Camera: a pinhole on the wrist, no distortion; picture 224 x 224 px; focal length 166.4 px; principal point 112.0 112.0 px. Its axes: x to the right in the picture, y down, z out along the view. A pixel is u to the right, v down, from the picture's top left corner.
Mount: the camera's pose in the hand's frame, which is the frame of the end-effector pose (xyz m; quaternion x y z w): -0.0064 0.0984 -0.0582 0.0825 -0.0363 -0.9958 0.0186
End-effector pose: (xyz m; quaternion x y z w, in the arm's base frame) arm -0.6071 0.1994 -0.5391 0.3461 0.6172 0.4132 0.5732
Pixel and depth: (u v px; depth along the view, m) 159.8 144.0 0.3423
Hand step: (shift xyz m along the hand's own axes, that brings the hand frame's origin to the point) -0.1580 0.0523 0.2675
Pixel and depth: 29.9 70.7 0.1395
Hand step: 0.0373 0.1455 0.0876
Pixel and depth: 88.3 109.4 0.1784
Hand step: -0.0110 0.1146 0.1212
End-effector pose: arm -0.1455 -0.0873 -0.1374 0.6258 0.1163 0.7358 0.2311
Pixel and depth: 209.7 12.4 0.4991
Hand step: -0.3872 0.4181 0.3625
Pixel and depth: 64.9 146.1 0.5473
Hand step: 0.0591 0.0312 0.5139
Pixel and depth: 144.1 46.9 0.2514
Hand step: -0.0989 0.2117 0.1738
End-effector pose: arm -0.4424 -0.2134 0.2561 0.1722 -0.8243 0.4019 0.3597
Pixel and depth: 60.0 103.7 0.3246
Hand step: 0.0393 0.1414 0.2764
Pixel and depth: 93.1 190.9 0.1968
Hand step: -0.0141 0.0200 0.1461
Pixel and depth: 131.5 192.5 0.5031
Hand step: -0.1403 -0.1119 0.4455
